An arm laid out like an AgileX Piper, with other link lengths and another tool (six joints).
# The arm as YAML. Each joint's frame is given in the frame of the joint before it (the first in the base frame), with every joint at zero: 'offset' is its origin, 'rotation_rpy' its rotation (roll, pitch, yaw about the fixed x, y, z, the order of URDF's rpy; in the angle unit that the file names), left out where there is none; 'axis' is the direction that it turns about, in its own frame. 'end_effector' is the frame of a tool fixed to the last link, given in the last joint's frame.
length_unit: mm
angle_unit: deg
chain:
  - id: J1
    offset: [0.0, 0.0, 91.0]
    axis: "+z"
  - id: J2
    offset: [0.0, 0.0, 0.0]
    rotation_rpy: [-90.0, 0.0, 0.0]
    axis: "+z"
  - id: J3
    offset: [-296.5, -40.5, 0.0]
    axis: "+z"
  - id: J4
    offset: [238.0, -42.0, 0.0]
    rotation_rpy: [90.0, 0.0, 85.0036]
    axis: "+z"
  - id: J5
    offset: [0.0, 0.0, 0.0]
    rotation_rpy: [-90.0, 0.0, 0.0]
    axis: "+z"
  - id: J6
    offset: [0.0, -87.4, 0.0]
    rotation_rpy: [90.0, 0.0, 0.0]
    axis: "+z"
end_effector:
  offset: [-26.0, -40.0, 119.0]
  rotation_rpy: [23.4, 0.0, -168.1]
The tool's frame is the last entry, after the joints.
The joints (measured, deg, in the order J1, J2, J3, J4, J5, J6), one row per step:
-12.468, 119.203, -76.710, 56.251, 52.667, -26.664
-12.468, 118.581, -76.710, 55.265, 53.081, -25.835
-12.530, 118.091, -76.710, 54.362, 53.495, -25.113
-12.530, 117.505, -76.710, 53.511, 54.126, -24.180
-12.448, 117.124, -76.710, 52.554, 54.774, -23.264
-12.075, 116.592, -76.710, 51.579, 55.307, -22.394
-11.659, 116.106, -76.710, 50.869, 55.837, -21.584
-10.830, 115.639, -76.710, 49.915, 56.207, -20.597
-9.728, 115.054, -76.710, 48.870, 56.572, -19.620
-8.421, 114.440, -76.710, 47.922, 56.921, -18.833
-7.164, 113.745, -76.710, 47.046, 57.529, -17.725
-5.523, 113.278, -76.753, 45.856, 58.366, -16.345
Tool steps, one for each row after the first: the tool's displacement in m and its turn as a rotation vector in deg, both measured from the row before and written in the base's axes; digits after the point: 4 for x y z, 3 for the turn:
-0.0023, -0.0004, 0.0033, -0.361, 0.241, 0.270
-0.0023, -0.0008, 0.0024, -0.319, 0.298, 0.223
-0.0028, 0.0003, 0.0031, -0.113, 0.429, 0.231
-0.0033, 0.0007, 0.0014, -0.167, 0.656, 0.386
-0.0029, 0.0026, 0.0025, -0.315, 0.435, 0.633
-0.0026, 0.0032, 0.0025, -0.130, 0.402, 0.555
-0.0028, 0.0055, 0.0019, -0.379, 0.483, 0.859
-0.0029, 0.0072, 0.0026, -0.502, 0.366, 1.171
-0.0029, 0.0088, 0.0030, -0.505, 0.192, 1.441
-0.0039, 0.0089, 0.0036, -0.273, 0.444, 1.252
-0.0056, 0.0113, 0.0016, -0.390, 0.963, 1.713

